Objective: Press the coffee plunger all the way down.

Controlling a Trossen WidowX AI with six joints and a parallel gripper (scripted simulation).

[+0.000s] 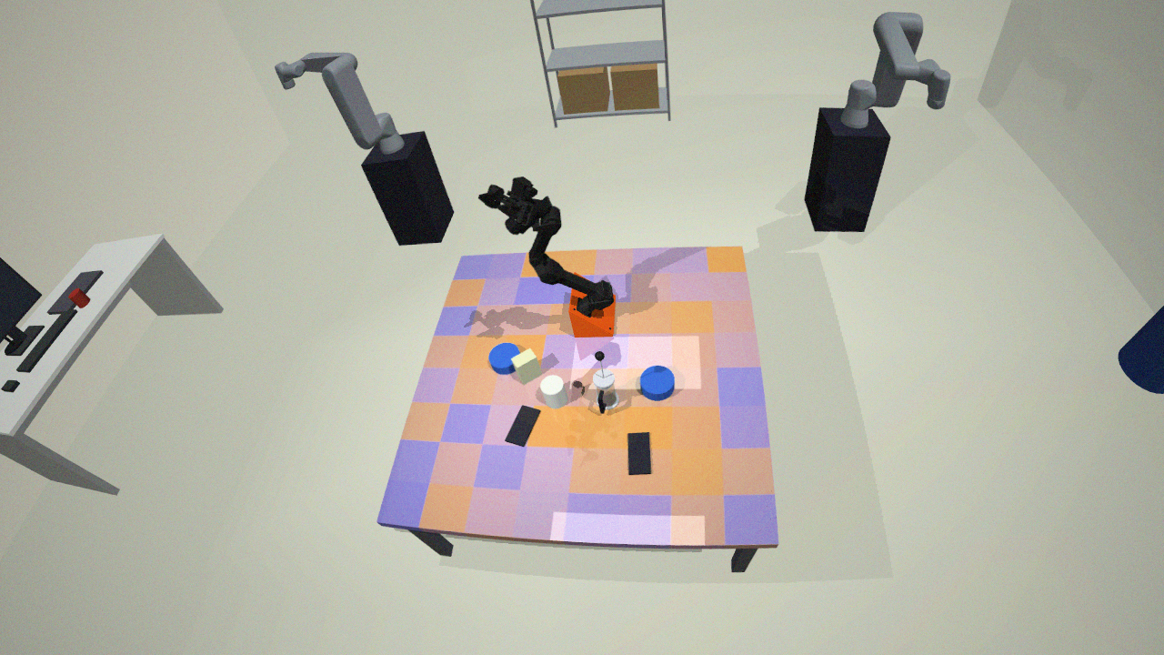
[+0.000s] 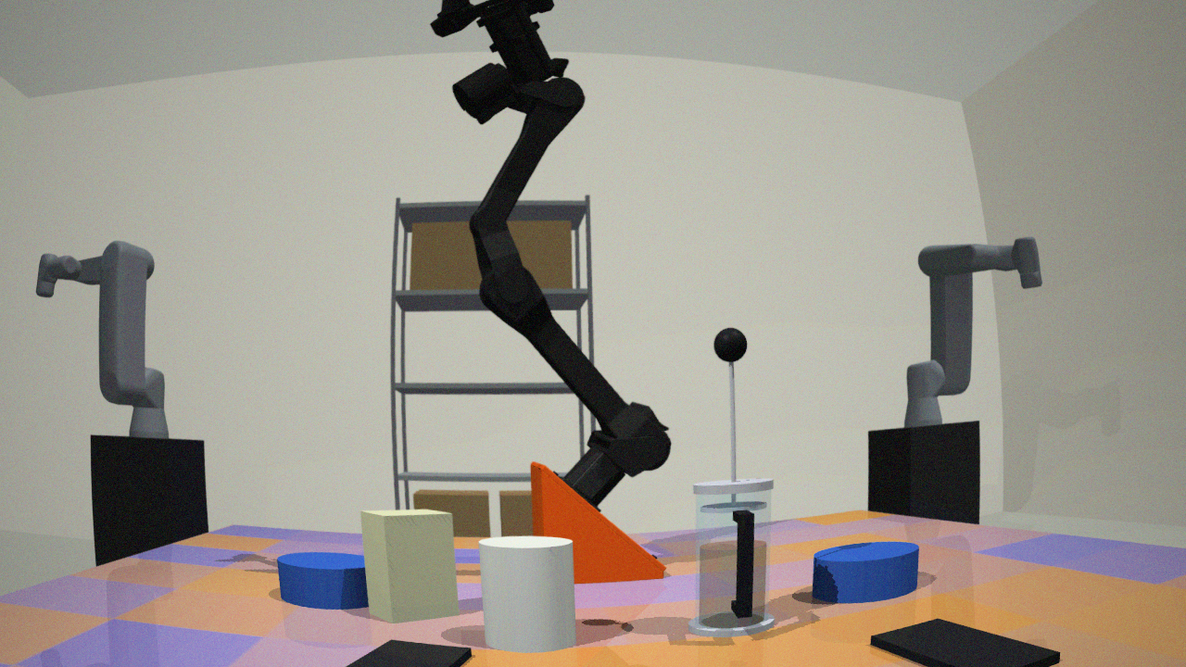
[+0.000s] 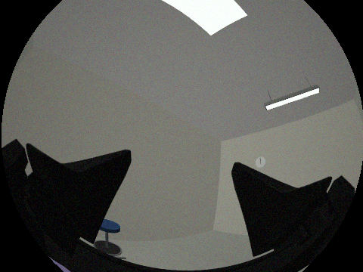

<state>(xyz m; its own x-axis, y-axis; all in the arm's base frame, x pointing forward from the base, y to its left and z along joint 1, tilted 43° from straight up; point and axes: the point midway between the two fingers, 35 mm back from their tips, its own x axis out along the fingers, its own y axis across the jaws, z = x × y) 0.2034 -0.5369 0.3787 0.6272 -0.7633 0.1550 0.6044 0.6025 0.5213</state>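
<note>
Right now my gripper tip is 65 cm above the coffee press, 25 cm to the right of it and 14 cm short of it.
</note>
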